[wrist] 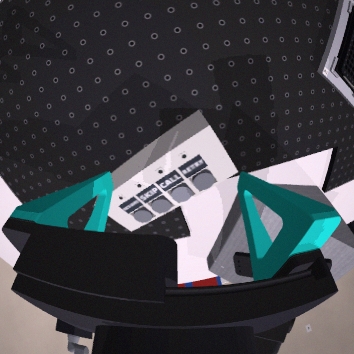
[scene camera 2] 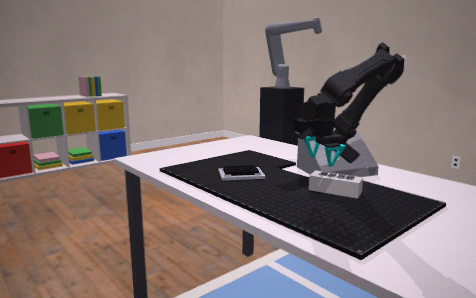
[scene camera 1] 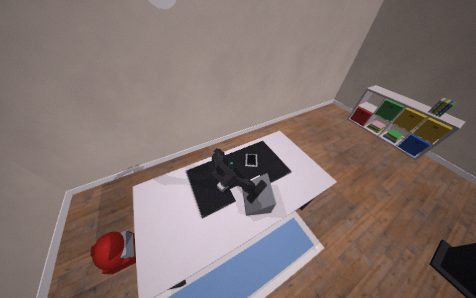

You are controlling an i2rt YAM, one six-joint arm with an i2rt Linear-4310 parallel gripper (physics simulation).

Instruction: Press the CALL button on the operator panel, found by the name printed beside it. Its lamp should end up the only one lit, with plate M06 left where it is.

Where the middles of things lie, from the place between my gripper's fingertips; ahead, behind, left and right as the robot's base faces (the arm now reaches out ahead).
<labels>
Now: the operator panel (scene camera 2: 350,187) 8 cm below my hand, 5 cm behind it and 3 cm to the left of it.
</labels>
